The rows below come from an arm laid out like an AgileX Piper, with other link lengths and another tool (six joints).
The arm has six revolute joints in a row. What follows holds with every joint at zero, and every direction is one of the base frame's. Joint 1 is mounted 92.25 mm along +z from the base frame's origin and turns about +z. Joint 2 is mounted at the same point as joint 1 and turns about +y. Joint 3 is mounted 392.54 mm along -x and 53.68 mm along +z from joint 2 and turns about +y. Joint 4 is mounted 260.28 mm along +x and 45.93 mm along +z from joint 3 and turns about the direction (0.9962, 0, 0.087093). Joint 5 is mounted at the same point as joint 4 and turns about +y. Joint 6 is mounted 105.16 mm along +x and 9.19 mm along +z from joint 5 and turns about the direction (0.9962, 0, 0.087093). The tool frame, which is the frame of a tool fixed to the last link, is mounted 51.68 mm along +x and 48.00 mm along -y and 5.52 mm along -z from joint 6; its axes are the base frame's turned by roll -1.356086, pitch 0.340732 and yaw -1.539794 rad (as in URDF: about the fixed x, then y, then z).
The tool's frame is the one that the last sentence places.
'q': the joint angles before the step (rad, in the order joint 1, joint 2, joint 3, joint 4, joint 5, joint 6). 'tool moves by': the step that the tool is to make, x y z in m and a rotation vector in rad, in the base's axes. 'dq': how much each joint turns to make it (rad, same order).
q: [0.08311 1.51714 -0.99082 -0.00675 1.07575 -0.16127]
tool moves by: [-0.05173 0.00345 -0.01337 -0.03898 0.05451 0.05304]
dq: [0.05459 -0.09642 0.16282 -0.03741 -0.00751 0.01873]
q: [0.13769 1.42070 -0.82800 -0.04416 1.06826 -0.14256]
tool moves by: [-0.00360 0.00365 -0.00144 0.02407 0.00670 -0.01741]
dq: [0.00090 -0.00397 0.00443 0.02838 0.00298 0.00449]
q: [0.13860 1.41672 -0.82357 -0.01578 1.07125 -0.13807]
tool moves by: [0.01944 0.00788 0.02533 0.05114 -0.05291 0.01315]
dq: [-0.00693 0.00000 -0.11070 0.04922 0.05169 -0.04111]
